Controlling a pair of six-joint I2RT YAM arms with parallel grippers.
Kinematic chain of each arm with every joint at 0, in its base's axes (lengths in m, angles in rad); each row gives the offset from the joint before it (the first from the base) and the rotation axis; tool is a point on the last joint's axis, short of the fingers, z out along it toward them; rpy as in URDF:
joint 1: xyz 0 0 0.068 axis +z
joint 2: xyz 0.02 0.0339 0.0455 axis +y
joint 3: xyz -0.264 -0.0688 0 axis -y
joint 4: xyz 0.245 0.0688 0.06 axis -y
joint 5: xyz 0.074 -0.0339 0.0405 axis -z
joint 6: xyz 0.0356 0 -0.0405 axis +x
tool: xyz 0 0 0 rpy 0 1.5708 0
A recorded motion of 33 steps. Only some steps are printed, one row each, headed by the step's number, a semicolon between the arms.
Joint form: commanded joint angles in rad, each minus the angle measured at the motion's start. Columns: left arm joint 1, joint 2, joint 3, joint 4, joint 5, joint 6; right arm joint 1, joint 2, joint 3, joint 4, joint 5, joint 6.
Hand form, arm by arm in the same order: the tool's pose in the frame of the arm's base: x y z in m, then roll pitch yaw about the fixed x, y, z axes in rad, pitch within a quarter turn. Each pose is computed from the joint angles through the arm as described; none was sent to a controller.
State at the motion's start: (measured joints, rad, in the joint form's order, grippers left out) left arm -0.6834 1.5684 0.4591 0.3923 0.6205 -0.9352; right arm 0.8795 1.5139 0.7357 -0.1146 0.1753 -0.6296
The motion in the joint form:
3: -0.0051 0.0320 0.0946 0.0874 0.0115 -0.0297; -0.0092 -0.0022 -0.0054 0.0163 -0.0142 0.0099
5: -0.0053 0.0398 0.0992 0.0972 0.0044 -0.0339; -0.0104 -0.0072 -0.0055 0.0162 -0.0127 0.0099
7: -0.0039 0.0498 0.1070 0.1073 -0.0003 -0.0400; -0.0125 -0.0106 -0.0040 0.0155 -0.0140 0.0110
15: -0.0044 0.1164 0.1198 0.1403 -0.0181 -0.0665; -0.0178 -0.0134 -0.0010 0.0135 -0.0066 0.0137
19: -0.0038 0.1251 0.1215 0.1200 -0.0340 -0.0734; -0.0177 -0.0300 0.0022 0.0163 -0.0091 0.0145
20: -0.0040 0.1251 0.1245 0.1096 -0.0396 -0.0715; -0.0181 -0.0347 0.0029 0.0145 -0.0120 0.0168
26: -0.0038 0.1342 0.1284 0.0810 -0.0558 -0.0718; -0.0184 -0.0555 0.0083 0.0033 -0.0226 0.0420
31: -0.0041 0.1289 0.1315 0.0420 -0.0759 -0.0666; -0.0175 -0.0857 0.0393 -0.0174 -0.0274 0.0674
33: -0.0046 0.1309 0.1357 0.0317 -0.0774 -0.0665; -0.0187 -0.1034 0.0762 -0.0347 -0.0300 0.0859
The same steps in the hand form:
3: 0.2098 -0.1999 0.1401 -2.0311 0.2214 -3.0826; 0.1914 0.2182 0.1630 -2.5873 0.4635 -1.5756
5: 0.2114 -0.2010 0.1400 -2.0289 0.2250 -3.0745; 0.1915 0.2177 0.1643 -2.5829 0.4664 -1.5758
7: 0.2139 -0.2023 0.1401 -2.0245 0.2270 -3.0655; 0.1920 0.2174 0.1656 -2.5812 0.4709 -1.5771
15: 0.2192 -0.2062 0.1276 -2.0438 0.1950 -3.0434; 0.1935 0.2164 0.1671 -2.5747 0.4716 -1.5863
19: 0.2194 -0.2055 0.1237 -2.0693 0.1760 -3.0311; 0.1934 0.2164 0.1727 -2.5604 0.4906 -1.5785
20: 0.2196 -0.2056 0.1235 -2.0771 0.1748 -3.0289; 0.1933 0.2162 0.1741 -2.5606 0.4960 -1.5788
26: 0.2196 -0.2049 0.1193 -2.1084 0.1579 -3.0206; 0.1923 0.2156 0.1804 -2.5684 0.5263 -1.5942
31: 0.2189 -0.2036 0.1181 -2.1398 0.1502 -3.0126; 0.1932 0.2173 0.1964 -2.5546 0.5738 -1.6009
33: 0.2191 -0.2039 0.1177 -2.1465 0.1454 -3.0129; 0.1956 0.2197 0.2113 -2.5384 0.6144 -1.6039

